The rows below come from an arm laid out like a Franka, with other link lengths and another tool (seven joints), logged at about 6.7 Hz.
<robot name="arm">
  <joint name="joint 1" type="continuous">
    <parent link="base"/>
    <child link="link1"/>
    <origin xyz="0 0 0.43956" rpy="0 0 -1.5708"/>
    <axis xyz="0 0 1"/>
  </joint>
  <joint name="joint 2" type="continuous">
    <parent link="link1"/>
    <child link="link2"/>
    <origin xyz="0 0 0" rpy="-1.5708 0 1.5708"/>
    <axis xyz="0 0 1"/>
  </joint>
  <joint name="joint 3" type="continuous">
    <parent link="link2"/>
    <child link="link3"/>
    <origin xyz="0 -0.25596 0" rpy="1.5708 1.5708 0"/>
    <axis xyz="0 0 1"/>
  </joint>
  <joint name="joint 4" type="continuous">
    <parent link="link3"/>
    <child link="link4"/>
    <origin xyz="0 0.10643 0" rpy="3.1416 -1.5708 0"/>
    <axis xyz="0 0 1"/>
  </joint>
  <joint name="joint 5" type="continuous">
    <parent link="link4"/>
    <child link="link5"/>
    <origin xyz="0.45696 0.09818 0" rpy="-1.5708 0 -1.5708"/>
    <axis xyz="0 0 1"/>
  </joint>
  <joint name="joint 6" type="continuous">
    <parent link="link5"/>
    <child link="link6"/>
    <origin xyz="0 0 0" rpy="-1.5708 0 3.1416"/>
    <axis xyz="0 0 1"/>
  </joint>
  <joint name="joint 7" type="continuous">
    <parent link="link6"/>
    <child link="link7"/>
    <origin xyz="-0.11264 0 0" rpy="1.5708 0 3.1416"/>
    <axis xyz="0 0 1"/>
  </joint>
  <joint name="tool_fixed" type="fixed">
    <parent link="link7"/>
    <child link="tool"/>
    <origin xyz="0.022 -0.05 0.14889" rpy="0.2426 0 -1.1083"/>
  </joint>
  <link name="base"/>
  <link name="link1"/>
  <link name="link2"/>
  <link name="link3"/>
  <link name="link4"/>
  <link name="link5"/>
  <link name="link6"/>
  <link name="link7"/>
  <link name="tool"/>
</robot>
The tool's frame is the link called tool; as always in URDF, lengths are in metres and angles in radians. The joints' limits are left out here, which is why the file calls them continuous.
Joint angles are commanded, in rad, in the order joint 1, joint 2, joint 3, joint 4, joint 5, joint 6, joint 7. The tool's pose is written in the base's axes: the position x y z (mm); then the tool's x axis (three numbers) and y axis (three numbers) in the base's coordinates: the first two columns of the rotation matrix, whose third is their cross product. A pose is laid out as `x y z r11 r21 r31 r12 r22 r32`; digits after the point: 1 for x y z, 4 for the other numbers.
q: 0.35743 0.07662 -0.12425 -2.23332 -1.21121 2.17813 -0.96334
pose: 592.9 85.1 296.9 -0.8957 -0.1635 -0.4135 0.2837 0.5059 -0.8146
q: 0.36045 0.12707 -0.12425 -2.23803 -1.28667 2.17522 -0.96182
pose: 587.3 78.9 268.5 -0.9004 -0.2391 -0.3636 0.2257 0.4578 -0.8599
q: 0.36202 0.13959 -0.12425 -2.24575 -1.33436 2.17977 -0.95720
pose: 585.0 76.7 259.5 -0.8938 -0.2835 -0.3475 0.2022 0.4367 -0.8766
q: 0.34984 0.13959 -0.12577 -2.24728 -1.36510 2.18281 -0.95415
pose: 587.2 67.6 259.9 -0.8893 -0.2977 -0.3472 0.2031 0.4231 -0.8830
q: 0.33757 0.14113 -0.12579 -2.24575 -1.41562 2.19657 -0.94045
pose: 591.8 60.7 260.9 -0.8749 -0.3276 -0.3566 0.2069 0.4129 -0.8869
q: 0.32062 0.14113 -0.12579 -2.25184 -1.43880 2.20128 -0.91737
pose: 591.8 50.6 257.9 -0.8727 -0.3212 -0.3678 0.2225 0.4090 -0.8850
